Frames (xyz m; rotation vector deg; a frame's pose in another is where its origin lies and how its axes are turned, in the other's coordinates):
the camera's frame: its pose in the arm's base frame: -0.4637 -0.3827 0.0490 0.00 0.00 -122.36
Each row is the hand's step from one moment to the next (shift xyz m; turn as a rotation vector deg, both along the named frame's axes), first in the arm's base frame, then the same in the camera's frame.
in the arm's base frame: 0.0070 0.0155 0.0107 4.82 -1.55 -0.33
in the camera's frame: -0.0168 -0.0024 0.0107 -1.27 4.90 -0.33
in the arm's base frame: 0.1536 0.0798 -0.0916 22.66 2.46 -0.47
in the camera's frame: -0.1496 0.0870 -0.0916 -14.21 17.82 -0.47
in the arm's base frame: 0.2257 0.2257 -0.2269 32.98 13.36 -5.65
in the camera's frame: -0.3115 0.0698 -0.2269 -28.94 20.71 -5.65
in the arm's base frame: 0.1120 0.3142 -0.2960 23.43 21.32 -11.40
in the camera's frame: -0.3254 -0.0736 -0.2960 -30.55 8.38 -11.40
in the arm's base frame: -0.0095 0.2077 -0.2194 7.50 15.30 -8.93
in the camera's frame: -0.1704 -0.1192 -0.2194 -16.94 -1.85 -8.93
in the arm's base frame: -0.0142 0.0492 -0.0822 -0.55 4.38 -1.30
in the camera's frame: -0.0340 -0.0383 -0.0822 -3.41 -2.81 -1.30
